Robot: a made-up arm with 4 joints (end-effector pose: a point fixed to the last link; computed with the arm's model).
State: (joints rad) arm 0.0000 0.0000 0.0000 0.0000
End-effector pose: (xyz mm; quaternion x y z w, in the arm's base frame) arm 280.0 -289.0 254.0 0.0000 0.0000 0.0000 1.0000
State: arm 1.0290 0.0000 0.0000 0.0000
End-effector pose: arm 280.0 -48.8 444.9 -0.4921 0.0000 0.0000 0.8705
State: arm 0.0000 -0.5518 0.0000 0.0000
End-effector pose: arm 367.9 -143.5 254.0 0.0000 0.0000 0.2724 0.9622
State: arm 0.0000 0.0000 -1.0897 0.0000
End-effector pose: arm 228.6 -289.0 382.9 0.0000 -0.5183 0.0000 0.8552
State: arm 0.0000 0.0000 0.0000 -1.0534
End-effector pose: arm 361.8 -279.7 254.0 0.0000 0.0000 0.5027 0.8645
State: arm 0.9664 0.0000 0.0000 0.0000
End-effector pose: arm 280.0 -67.9 441.3 -0.4646 0.0000 0.0000 0.8855
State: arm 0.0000 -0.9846 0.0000 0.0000
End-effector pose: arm 374.7 -9.7 254.0 0.0000 0.0000 0.4727 0.8812
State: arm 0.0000 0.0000 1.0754 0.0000
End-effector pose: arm 191.4 -289.0 149.4 0.0000 0.5122 0.0000 0.8589
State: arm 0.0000 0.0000 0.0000 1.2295
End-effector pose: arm 231.3 -208.0 254.0 0.0000 0.0000 -0.5768 0.8169
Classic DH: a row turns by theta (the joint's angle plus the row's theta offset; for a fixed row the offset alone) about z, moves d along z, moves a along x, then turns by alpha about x. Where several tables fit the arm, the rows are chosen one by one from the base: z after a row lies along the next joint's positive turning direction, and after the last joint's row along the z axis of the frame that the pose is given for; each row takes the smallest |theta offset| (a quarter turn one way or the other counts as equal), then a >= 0, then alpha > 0; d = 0 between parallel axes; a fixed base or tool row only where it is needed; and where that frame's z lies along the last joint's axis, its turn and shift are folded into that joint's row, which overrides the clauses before.
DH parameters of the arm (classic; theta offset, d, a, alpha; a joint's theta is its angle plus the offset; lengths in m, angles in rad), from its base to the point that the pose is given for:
base (fixed): -1.5708 0.137 0 1.5708
joint 1: 0 -0.067 0.061 1.5708
joint 2: -1.5708 -0.139 0.081 1.5708
joint 3: 0 -0.153 0.165 -1.5708
joint 4: -1.1563 0 -0.0819 3.1416
tool (fixed): -1.1563 -0.022 0 0

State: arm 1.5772 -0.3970 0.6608 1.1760
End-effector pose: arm 248.3 71.6 285.7 -0.7826 -0.0933 -0.4157 0.4539
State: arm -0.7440 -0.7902 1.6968 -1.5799
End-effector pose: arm 219.0 -60.3 -49.7 0.3593 0.4225 0.8224 0.1269
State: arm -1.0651 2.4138 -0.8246 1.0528
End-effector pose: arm -155.3 -182.9 189.4 -0.2925 0.1907 -0.9371 0.0003
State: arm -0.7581 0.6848 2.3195 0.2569
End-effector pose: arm -80.2 -209.0 36.1 0.3126 0.8993 0.1631 0.2588
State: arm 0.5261 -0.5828 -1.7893 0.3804
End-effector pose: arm 249.1 -42.4 448.2 0.1870 -0.6511 0.2408 0.6951
